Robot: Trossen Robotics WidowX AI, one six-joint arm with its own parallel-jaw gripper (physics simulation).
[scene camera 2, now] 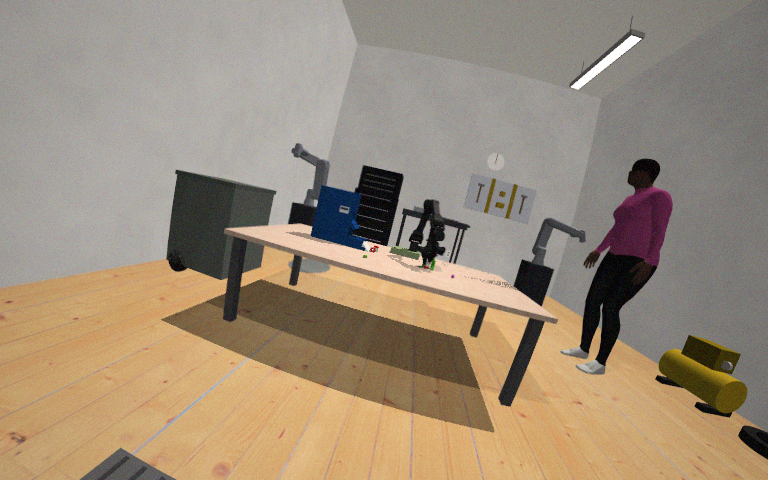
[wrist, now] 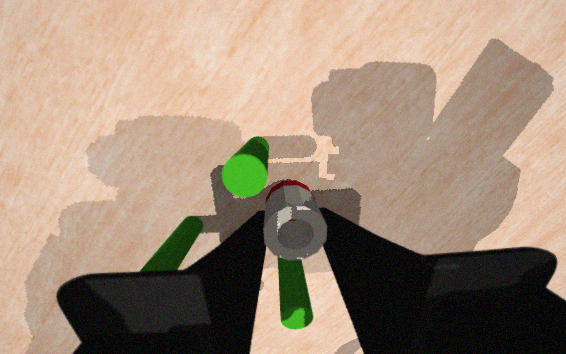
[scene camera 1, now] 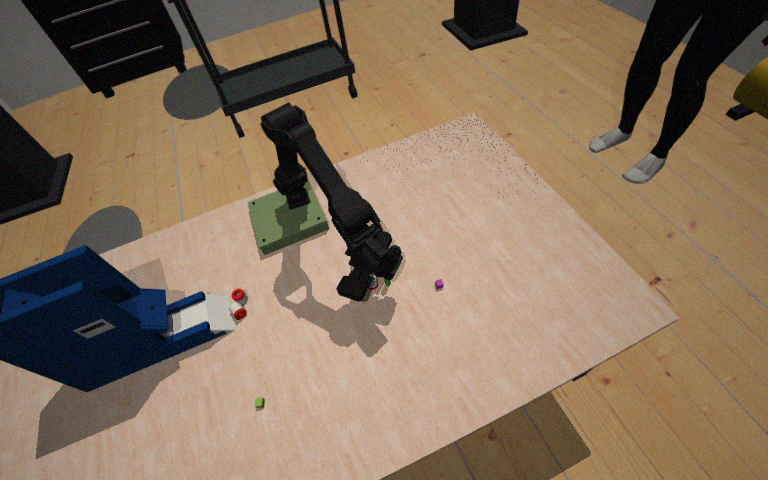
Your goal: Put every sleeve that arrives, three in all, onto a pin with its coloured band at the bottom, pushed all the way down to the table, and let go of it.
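My gripper [wrist: 291, 216] [scene camera 1: 372, 278] is shut on a grey sleeve [wrist: 295, 253], near upright, with its red band at the lower, table-side end. The sleeve's open top shows no pin in it. Three green pins show in the wrist view: one pin [wrist: 244, 175] just ahead and left of the sleeve, one pin [wrist: 172, 246] partly behind the left finger, and one pin [wrist: 295, 295] between the fingers, its base hidden by the sleeve. A green pin [scene camera 1: 387, 282] [scene camera 2: 432, 264] also shows in the scene views. Two red-banded sleeves [scene camera 1: 237, 294] [scene camera 1: 239, 313] lie at the chute's mouth.
The blue dispenser [scene camera 1: 67, 333] [scene camera 2: 335, 215] with its pale chute [scene camera 1: 219, 312] stands at the table's left. A magenta cube [scene camera 1: 438, 284] [scene camera 2: 452, 276] lies right of the gripper. A lime cube [scene camera 1: 259, 403] [scene camera 2: 365, 256] lies near the front. The arm's green base plate [scene camera 1: 266, 226] is behind.
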